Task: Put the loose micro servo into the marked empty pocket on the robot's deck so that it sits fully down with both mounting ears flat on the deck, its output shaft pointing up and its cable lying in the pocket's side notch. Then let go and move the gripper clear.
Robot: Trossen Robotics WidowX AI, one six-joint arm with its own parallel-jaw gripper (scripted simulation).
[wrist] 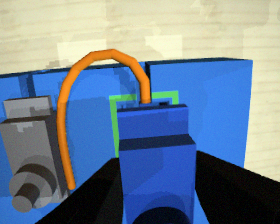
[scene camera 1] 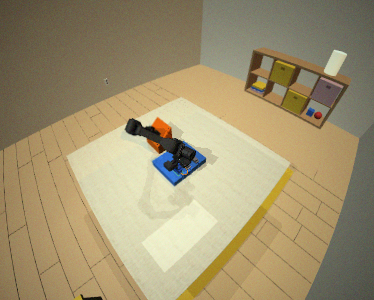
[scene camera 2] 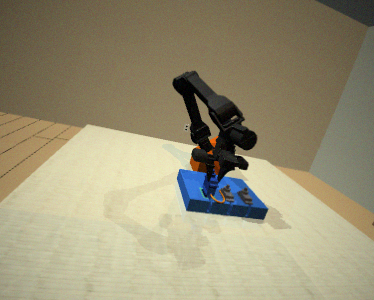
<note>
In view: my gripper (scene camera 2: 212,181) and a blue micro servo (wrist: 157,155).
My gripper is seen too in the wrist view (wrist: 155,163).
</note>
